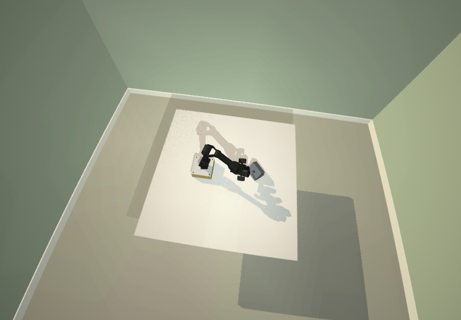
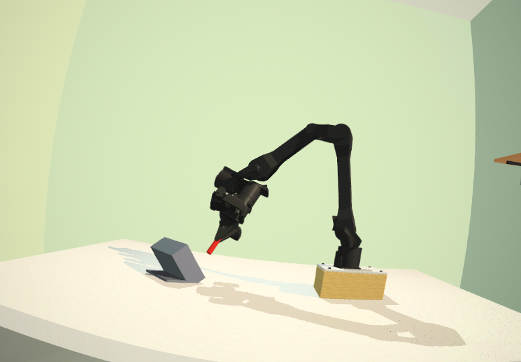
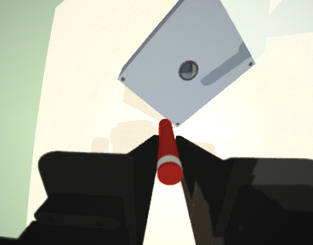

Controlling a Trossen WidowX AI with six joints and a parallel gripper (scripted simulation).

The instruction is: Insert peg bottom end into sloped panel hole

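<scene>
Right now the grey sloped panel is 10 cm ahead of my gripper tip, 7 cm below it and 1 cm to the left of it. The rest, counted from my gripper tip: red peg: 1 cm to the right, 1 cm behind, 1 cm above.
</scene>
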